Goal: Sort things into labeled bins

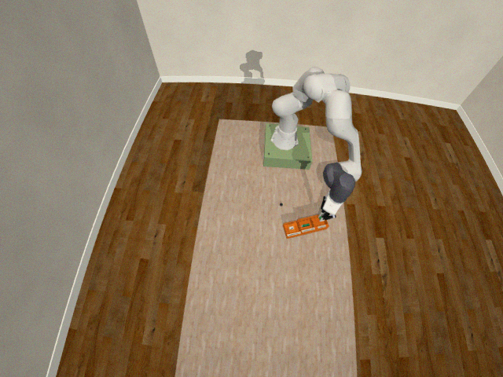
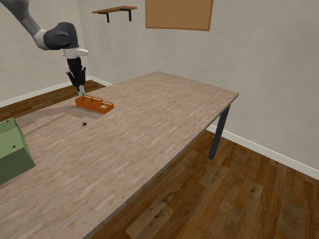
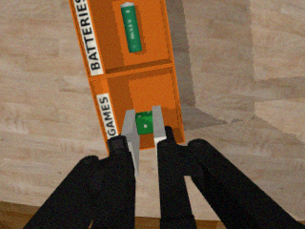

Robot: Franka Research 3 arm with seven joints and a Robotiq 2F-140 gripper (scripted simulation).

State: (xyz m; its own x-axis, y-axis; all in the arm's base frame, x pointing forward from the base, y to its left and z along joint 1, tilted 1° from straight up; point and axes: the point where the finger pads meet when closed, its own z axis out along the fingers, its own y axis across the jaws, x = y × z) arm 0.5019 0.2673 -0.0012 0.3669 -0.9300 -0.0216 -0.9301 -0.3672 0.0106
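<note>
My gripper is now 8 cm to the left of the labelled bins, 8 cm above it and 4 cm short of it. The rest, counted from my hand: white piece (16 cm to the right, 8 cm below, 6 cm ahead); small green cube (3 cm below); green battery (9 cm below, 8 cm to the right, 3 cm ahead).
</note>
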